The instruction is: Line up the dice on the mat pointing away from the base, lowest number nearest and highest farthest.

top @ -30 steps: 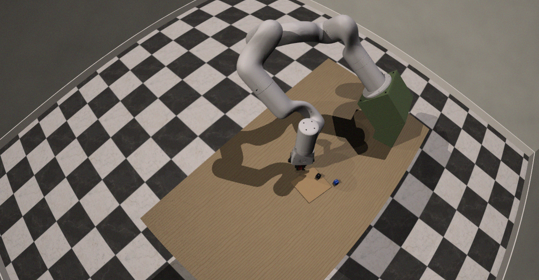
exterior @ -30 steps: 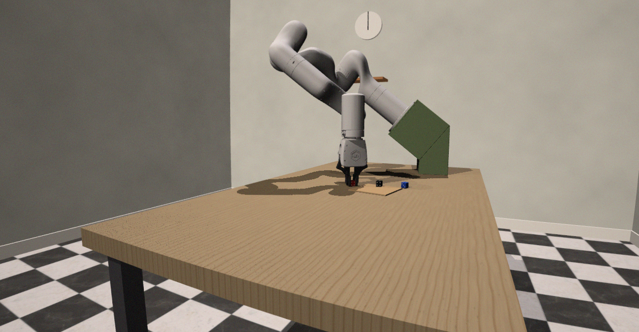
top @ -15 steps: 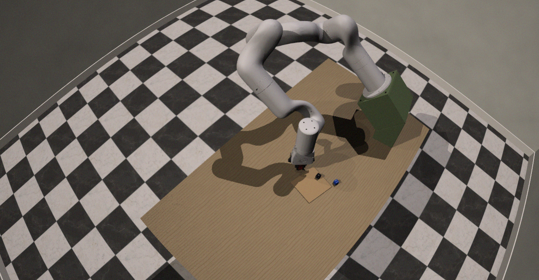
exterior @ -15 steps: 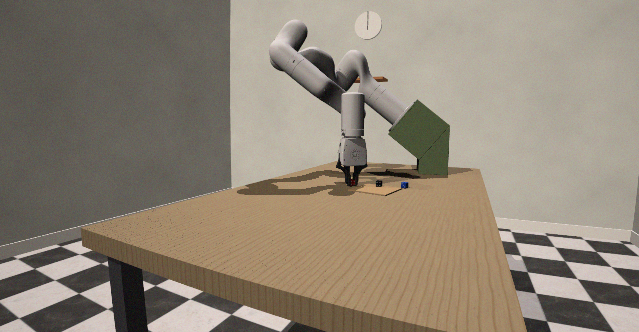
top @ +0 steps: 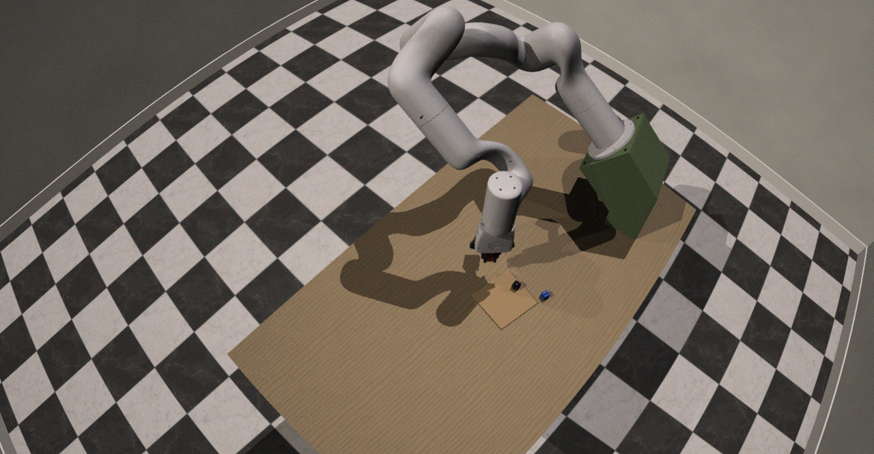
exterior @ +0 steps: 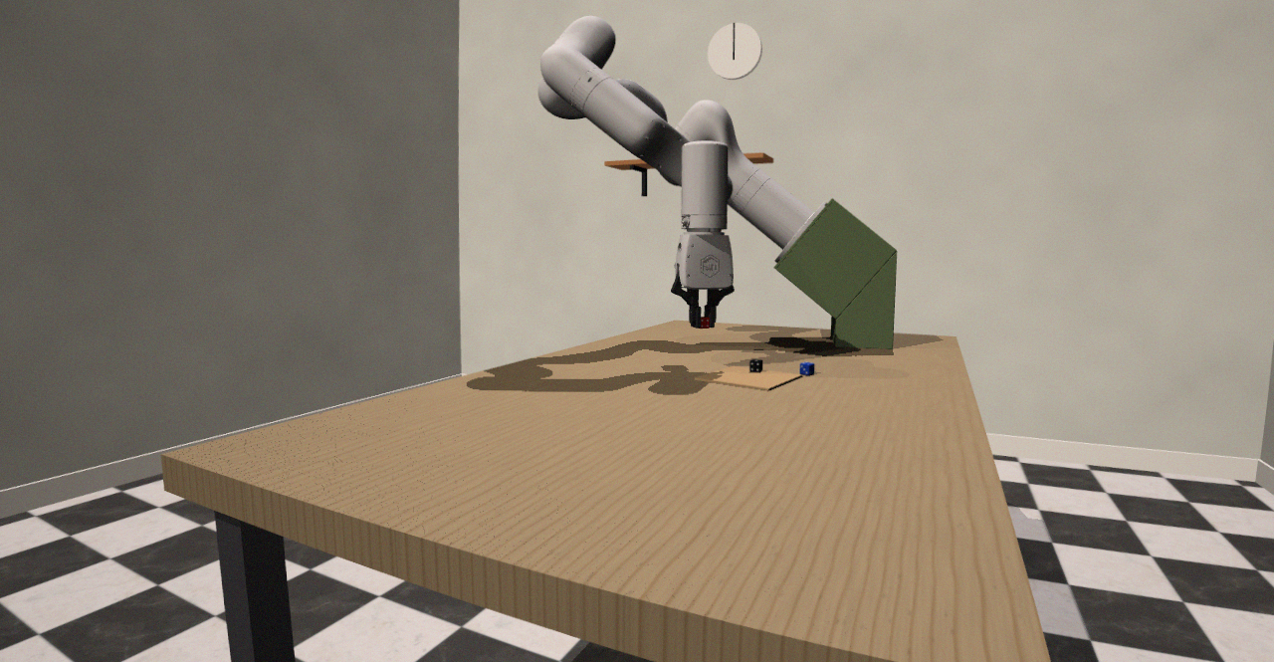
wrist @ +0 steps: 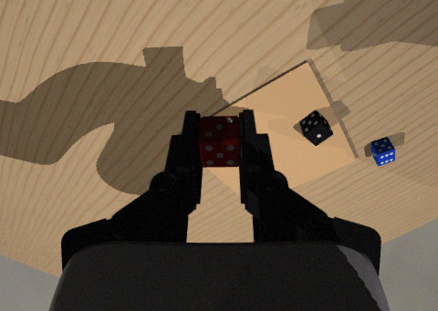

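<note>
Right now the tan mat is 30 mm ahead of my hand, 100 mm to the left of it and 100 mm below it. From my hand the other things lie so: red die 10 mm below; black die 20 mm behind, 100 mm to the left, 90 mm below; blue die 50 mm behind, 190 mm to the left, 90 mm below.
</note>
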